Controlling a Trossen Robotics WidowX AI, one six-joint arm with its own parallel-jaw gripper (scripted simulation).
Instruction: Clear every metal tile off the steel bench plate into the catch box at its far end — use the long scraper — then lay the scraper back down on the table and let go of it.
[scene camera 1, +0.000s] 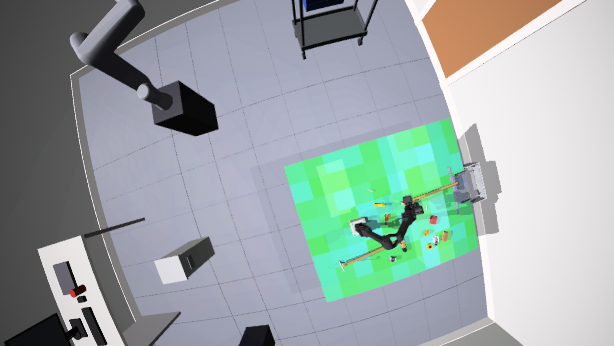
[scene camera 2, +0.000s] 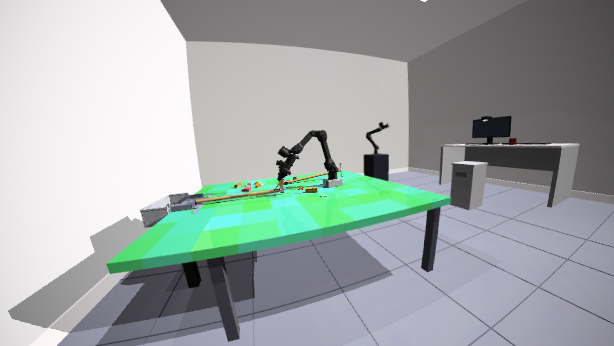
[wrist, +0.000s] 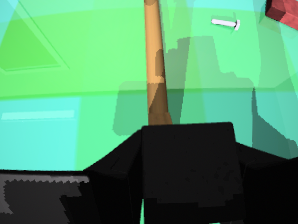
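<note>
There is a scraper (wrist: 184, 166) here, and with it I see my gripper (wrist: 167, 135).
</note>
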